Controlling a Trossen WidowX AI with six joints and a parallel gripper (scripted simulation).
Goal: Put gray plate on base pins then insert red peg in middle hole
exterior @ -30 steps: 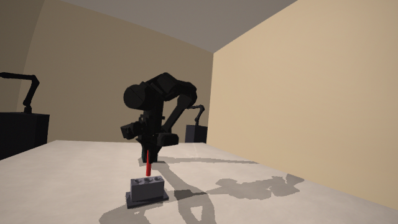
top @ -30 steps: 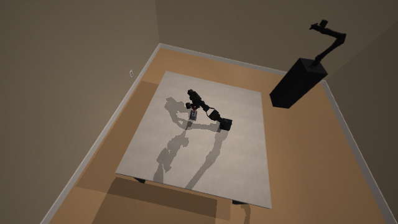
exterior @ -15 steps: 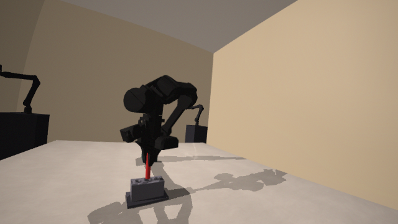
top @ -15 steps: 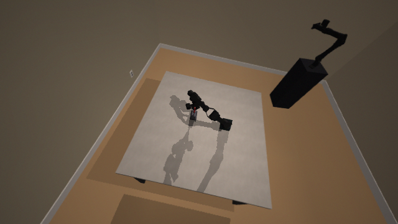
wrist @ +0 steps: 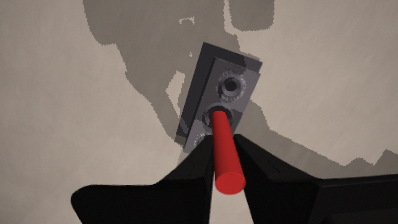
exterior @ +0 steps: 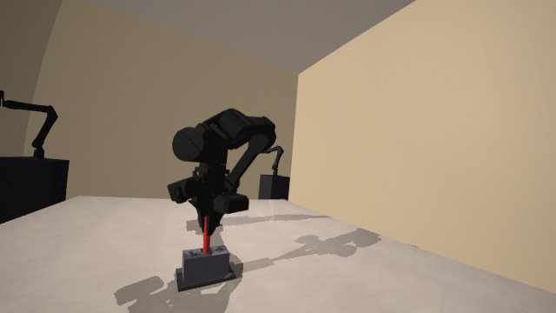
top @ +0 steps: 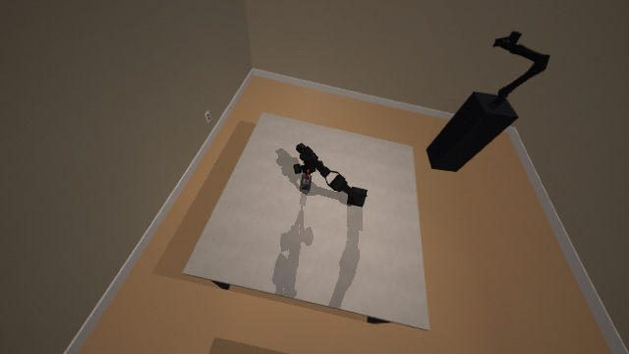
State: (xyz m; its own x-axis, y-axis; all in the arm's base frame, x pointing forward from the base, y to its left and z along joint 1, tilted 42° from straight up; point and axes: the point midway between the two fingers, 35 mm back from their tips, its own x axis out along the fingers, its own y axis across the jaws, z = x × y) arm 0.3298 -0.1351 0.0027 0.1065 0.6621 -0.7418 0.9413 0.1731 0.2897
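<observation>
The red peg lies right at my gripper tip. From my gripper tip the other things lie so: base 9 cm below; gray plate 5 cm below.
</observation>
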